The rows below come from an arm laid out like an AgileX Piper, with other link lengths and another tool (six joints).
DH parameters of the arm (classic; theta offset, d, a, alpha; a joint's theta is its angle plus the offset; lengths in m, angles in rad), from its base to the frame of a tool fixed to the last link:
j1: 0 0.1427 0 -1.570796
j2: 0.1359 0 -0.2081 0
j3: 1.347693 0 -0.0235 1.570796
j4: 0 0.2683 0 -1.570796
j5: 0 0 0 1.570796
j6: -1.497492 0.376 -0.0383 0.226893
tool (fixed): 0 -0.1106 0 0
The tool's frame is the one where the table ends.
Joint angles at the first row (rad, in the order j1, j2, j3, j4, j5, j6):
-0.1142 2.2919 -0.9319 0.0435 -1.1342 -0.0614
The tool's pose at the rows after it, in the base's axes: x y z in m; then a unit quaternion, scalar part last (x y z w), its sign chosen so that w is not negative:
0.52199, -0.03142, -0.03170, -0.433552, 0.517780, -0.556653, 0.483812
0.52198, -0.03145, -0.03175, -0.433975, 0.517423, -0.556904, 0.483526
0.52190, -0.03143, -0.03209, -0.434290, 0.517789, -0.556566, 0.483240
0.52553, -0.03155, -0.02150, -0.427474, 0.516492, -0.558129, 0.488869
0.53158, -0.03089, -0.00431, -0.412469, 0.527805, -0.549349, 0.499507
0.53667, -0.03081, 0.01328, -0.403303, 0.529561, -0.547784, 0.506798
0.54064, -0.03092, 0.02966, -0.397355, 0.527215, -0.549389, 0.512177
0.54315, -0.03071, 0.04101, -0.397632, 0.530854, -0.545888, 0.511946
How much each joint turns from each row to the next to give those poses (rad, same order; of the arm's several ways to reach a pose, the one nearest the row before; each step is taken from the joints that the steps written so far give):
-0.0001 0.0000 0.0000 0.0000 0.0000 -0.0063
0.0000 0.0000 0.0000 0.0000 0.0000 -0.0013
0.0001 0.0000 0.0000 0.0000 0.0013 0.0000
0.0000 -0.0244 0.0000 0.0000 0.0099 0.0099
0.0000 -0.0561 0.0000 0.0000 0.0538 0.0444
0.0000 -0.0508 0.0000 0.0000 0.0391 0.0188
0.0000 -0.0444 0.0000 0.0000 0.0296 0.0068
-0.0001 -0.0480 0.0001 -0.0001 0.0561 0.0043

